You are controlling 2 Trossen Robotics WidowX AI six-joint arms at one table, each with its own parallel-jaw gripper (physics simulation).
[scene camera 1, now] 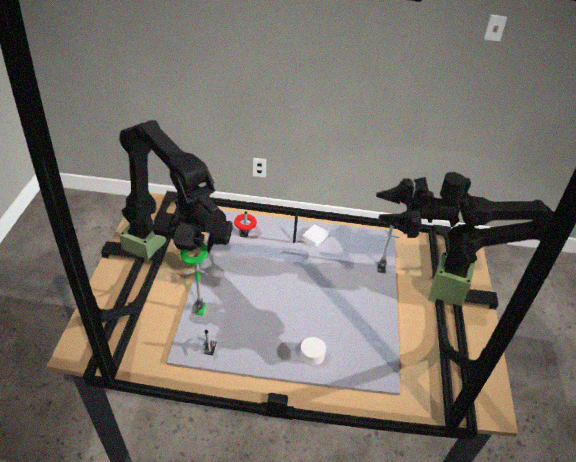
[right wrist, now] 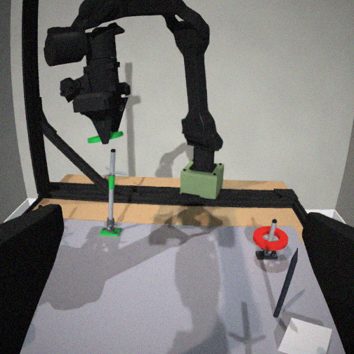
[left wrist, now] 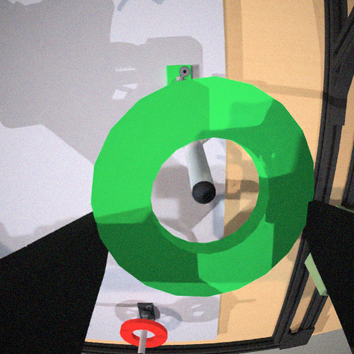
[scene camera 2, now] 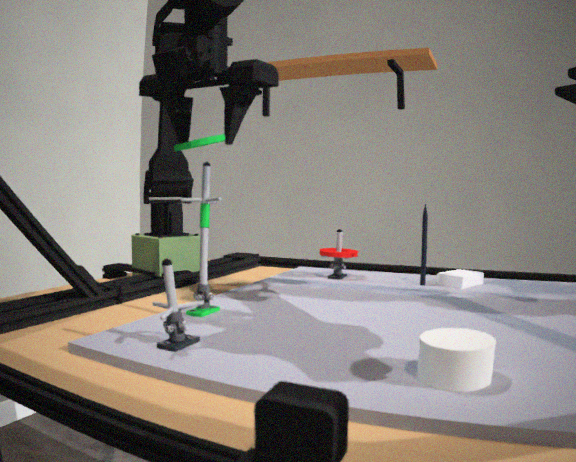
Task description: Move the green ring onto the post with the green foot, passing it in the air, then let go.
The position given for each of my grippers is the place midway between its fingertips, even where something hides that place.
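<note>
Visible to me: my left gripper [scene camera 2: 205, 145], [scene camera 1: 195, 250], [right wrist: 110, 138], [left wrist: 208, 218] and my right gripper [scene camera 1: 377, 205], [right wrist: 186, 222]. A green ring [left wrist: 158, 124] is present as well.
</note>
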